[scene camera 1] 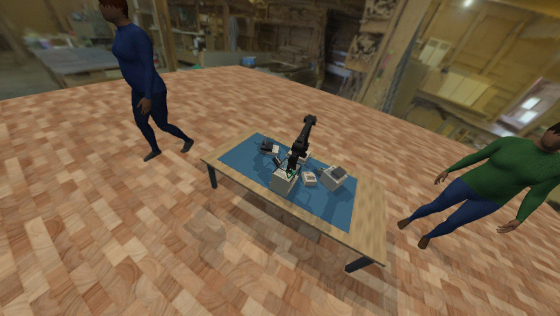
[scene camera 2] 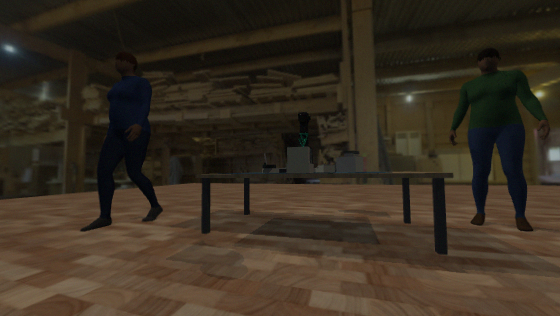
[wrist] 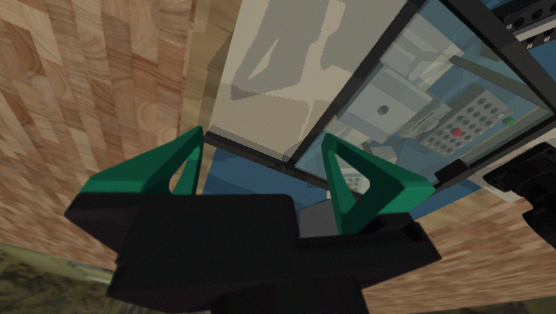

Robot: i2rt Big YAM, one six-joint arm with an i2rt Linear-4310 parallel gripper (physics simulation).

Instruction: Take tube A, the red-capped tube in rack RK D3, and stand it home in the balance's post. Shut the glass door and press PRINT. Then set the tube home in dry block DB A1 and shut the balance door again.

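Observation:
A balance (wrist: 443,96) is visible. My gripper (wrist: 267,136) is open and holds nothing.

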